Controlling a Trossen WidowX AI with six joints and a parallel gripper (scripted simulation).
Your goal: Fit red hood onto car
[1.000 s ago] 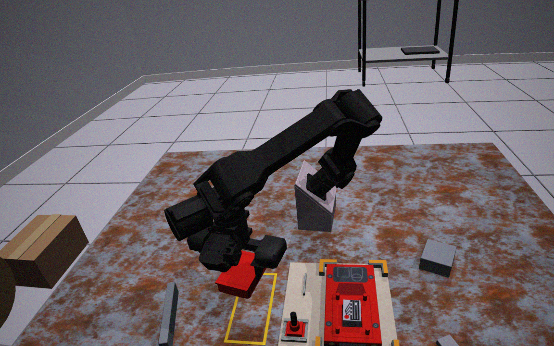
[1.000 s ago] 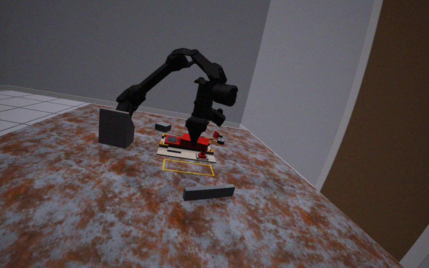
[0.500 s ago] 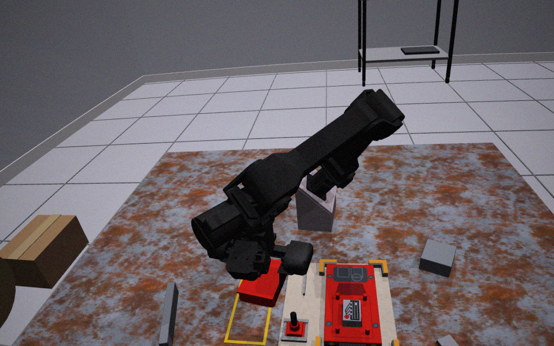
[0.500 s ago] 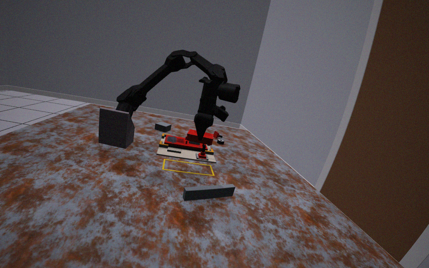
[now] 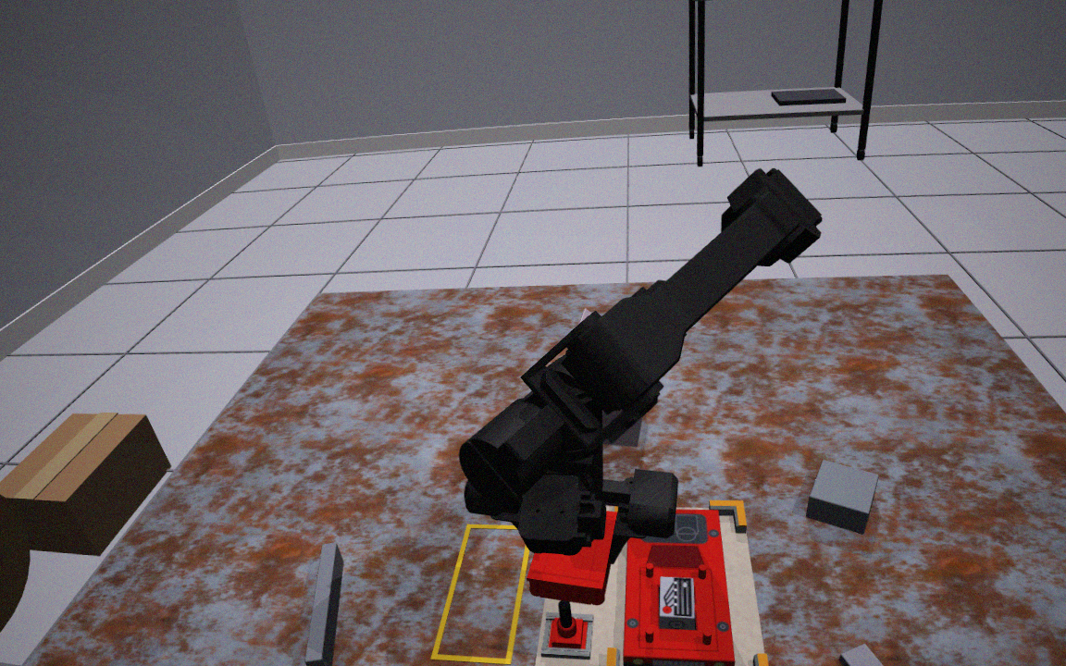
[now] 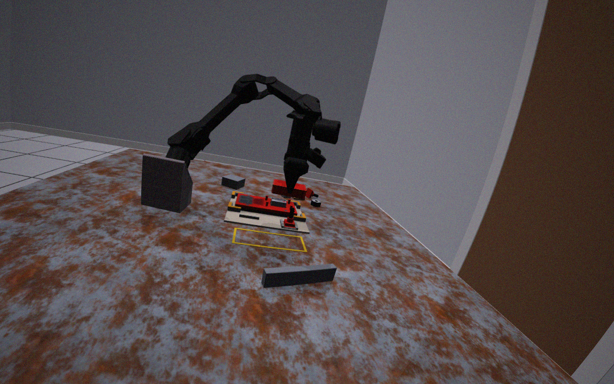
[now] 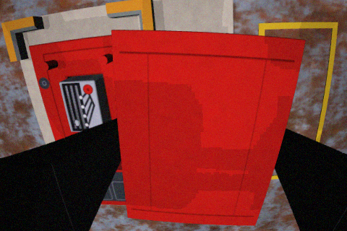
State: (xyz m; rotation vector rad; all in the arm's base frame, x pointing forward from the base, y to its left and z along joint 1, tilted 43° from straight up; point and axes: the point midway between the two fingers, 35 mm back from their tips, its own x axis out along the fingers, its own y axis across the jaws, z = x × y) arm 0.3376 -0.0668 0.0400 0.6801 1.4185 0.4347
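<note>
My gripper tip is 10 cm to the right of the engine block, 9 cm above it and 1 cm past it. Also, from my gripper tip: jig (10 cm below, 9 cm to the left, 4 cm behind); then red hood (1 cm above).
</note>
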